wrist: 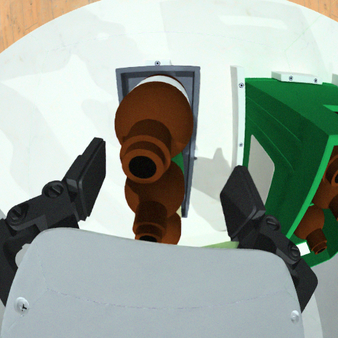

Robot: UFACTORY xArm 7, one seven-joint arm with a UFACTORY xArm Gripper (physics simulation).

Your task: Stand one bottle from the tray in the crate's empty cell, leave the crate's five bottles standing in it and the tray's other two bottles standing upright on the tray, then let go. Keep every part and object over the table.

Scene:
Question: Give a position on a glass bottle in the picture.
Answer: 152, 203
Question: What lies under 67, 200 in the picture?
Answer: The gripper.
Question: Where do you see a glass bottle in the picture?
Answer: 153, 123

